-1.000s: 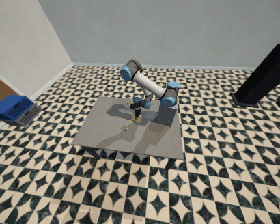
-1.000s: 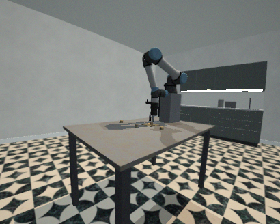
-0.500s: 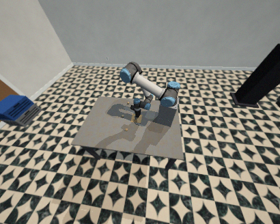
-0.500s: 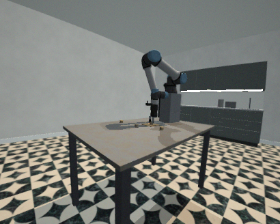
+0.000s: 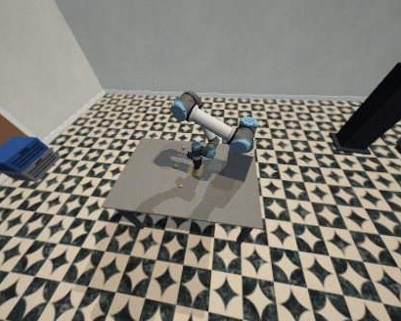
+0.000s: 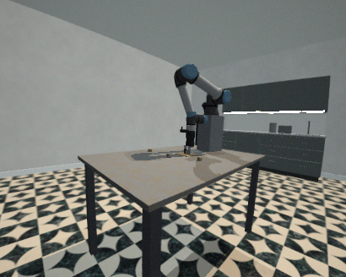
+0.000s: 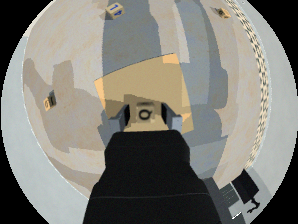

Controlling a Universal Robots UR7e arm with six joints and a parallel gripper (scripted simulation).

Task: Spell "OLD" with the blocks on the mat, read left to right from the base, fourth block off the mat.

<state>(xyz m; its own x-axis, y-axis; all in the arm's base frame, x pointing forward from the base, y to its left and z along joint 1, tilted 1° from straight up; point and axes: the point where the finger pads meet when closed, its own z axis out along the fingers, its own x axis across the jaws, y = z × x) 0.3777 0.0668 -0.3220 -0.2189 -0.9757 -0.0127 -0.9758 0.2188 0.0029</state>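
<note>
Now: hand 2 cm above the tan mat.
</note>
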